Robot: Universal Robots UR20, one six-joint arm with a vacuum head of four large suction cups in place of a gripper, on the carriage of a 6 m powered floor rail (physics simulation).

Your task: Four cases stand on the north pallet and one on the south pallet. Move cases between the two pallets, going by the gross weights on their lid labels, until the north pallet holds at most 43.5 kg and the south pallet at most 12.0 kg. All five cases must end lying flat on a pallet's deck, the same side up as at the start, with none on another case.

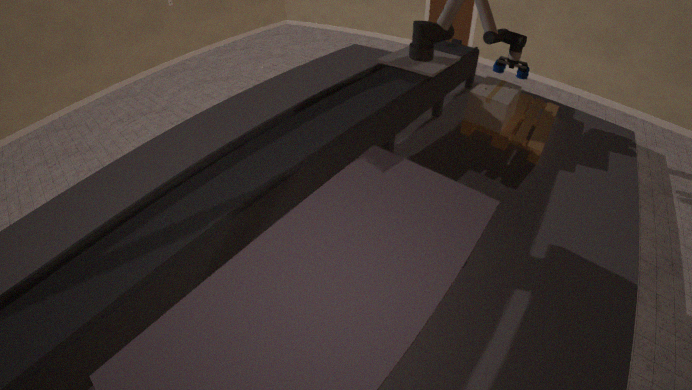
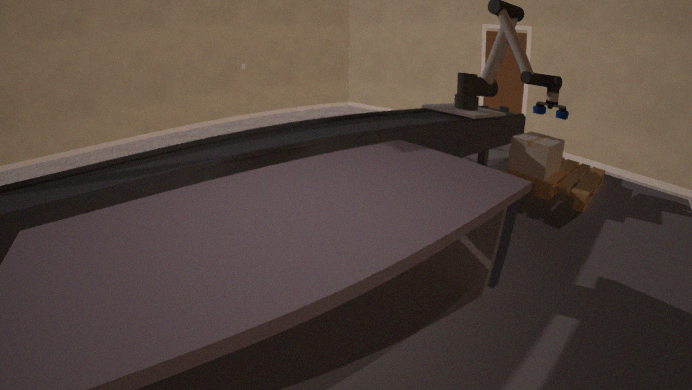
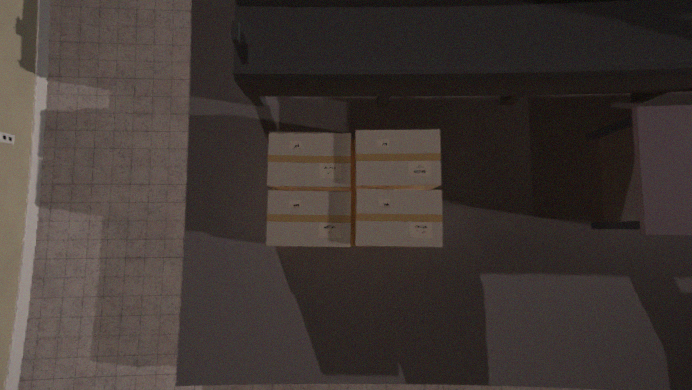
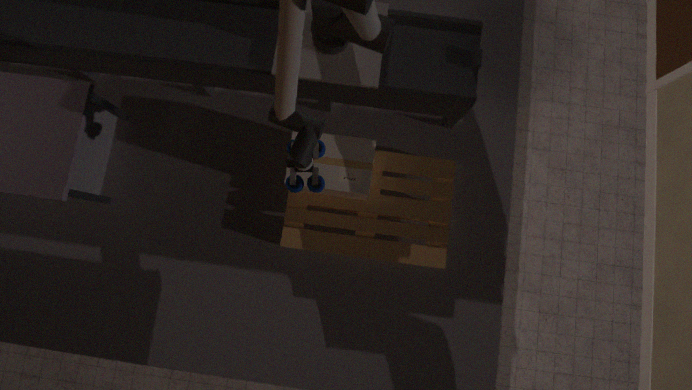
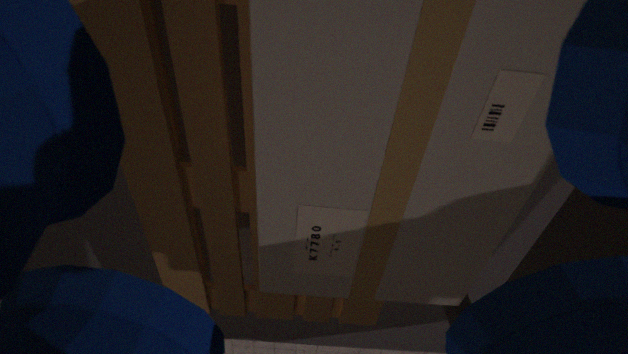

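Where they show: end effector, tool point: (image 1: pixel 510 71) (image 2: pixel 550 115) (image 5: pixel 331 242); arm's base, origin of the base link: (image 1: pixel 420 57) (image 2: pixel 466 108) (image 4: pixel 331 37).
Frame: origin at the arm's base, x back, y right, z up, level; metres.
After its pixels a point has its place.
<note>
My vacuum head (image 1: pixel 511 69) @(x -0.906, y 0.015, z 0.114 m) (image 2: pixel 550 111) @(x -0.906, y 0.015, z 0.114 m) (image 4: pixel 305 166) @(x -0.906, y 0.015, z 0.114 m) is open and holds no case; its blue cups hang above the left part of the south case, apart from its lid. That white taped case (image 1: pixel 492 107) @(x -0.852, y 0.177, z -0.202 m) (image 2: pixel 535 155) @(x -0.866, y 0.177, z -0.234 m) (image 4: pixel 345 150) @(x -0.712, y -0.193, z -0.129 m) (image 5: pixel 330 125) @(x -0.894, y -0.046, z -0.128 m) lies flat at a corner of the south pallet (image 1: pixel 547 120) @(x -1.337, y -0.489, z -0.426 m) (image 4: pixel 425 252) @(x -1.303, y -0.855, z -0.425 m) (image 5: pixel 195 75) @(x -1.169, y -0.088, z -0.426 m). Its lid label reads K7780; the weight is too small to read. On the north pallet (image 3: pixel 353 215) @(x -1.174, y 5.111, z -0.427 m) lie four cases: upper left (image 3: pixel 300 175) @(x -0.914, y 5.473, z -0.174 m), upper right (image 3: pixel 382 172) @(x -0.900, y 4.924, z -0.130 m), lower left (image 3: pixel 295 232) @(x -1.297, y 5.503, z -0.185 m), lower right (image 3: pixel 382 232) @(x -1.296, y 4.927, z -0.130 m). Their weights are unreadable.
The long dark rail (image 3: pixel 450 40) (image 4: pixel 430 60) runs beside both pallets. The arm's carriage (image 4: pixel 360 65) @(x -0.168, y -0.218, z 0.000 m) is at its south end. A mauve-topped table (image 1: pixel 300 280) @(x -0.810, y 2.484, z -0.040 m) (image 2: pixel 275 225) @(x -0.983, y 2.543, z -0.040 m) (image 3: pixel 670 170) @(x -0.907, y 3.185, z -0.039 m) (image 4: pixel 35 135) @(x -0.905, y 1.831, z -0.040 m) stands between the pallets. A brown door (image 2: pixel 507 65) is behind the arm.
</note>
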